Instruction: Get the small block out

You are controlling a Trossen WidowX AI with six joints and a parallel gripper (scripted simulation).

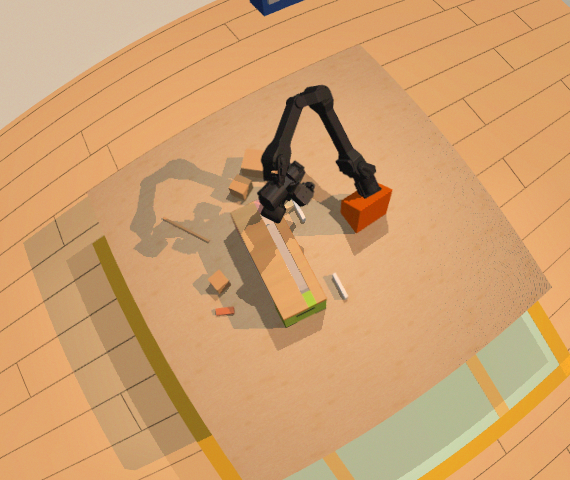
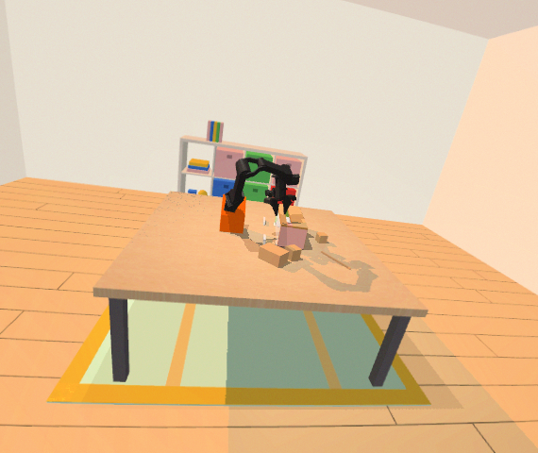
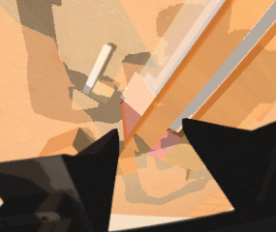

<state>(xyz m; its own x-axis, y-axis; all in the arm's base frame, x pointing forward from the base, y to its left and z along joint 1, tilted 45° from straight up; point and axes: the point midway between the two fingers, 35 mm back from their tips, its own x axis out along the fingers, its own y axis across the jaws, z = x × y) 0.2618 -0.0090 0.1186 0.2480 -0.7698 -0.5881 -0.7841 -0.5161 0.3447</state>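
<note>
Right now the tan block is 140 mm below my gripper tip, 40 mm to the right of it and 40 mm behind it. The rest, counted from my gripper tip: thin stick (300 mm ahead, 160 mm below, 140 mm to the right); wooden box (140 mm to the left, 100 mm below, 40 mm ahead).
</note>
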